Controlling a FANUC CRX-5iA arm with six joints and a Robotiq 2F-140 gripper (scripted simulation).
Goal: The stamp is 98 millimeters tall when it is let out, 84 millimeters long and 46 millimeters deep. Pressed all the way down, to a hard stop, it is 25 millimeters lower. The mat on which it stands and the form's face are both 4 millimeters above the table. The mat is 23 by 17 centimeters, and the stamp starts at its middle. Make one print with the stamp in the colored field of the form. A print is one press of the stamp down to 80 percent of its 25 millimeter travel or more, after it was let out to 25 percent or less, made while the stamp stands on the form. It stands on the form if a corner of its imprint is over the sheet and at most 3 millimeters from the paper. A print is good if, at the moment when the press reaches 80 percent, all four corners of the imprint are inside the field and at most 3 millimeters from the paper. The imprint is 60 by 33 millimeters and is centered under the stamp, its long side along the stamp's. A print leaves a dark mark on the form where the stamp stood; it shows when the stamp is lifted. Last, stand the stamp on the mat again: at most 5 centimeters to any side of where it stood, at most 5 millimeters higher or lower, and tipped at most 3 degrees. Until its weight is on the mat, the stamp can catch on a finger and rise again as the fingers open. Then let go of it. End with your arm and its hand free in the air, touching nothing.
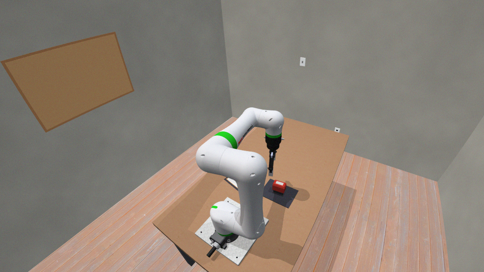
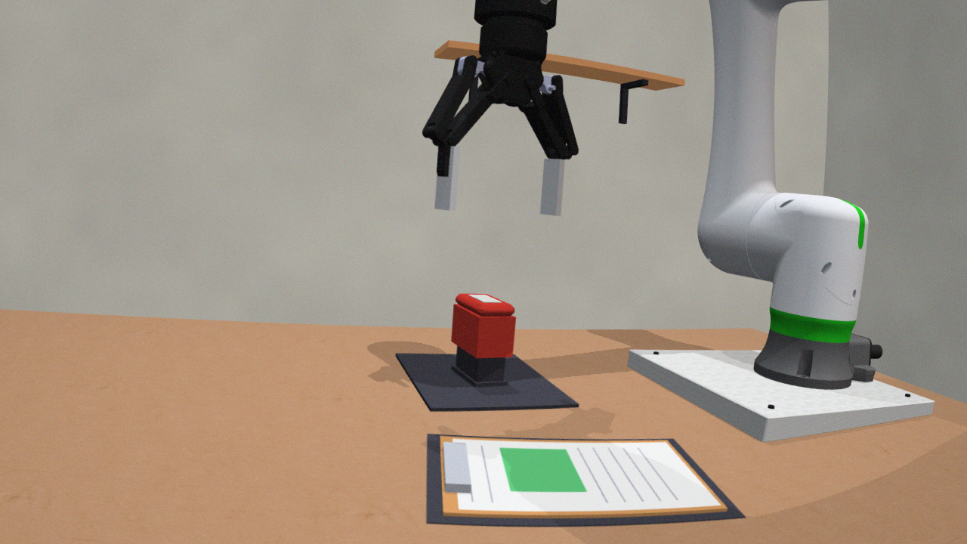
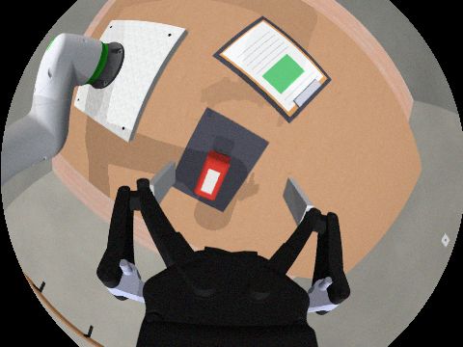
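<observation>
Right now my hand is 1 cm past the red stamp, 7 cm to the left of it and 17 cm above it. Also, from my hand: dark mat (1 cm behind, 7 cm to the right, 22 cm below); clipboard (23 cm to the left, 21 cm below); black foot (1 cm behind, 7 cm to the right, 20 cm below).
</observation>
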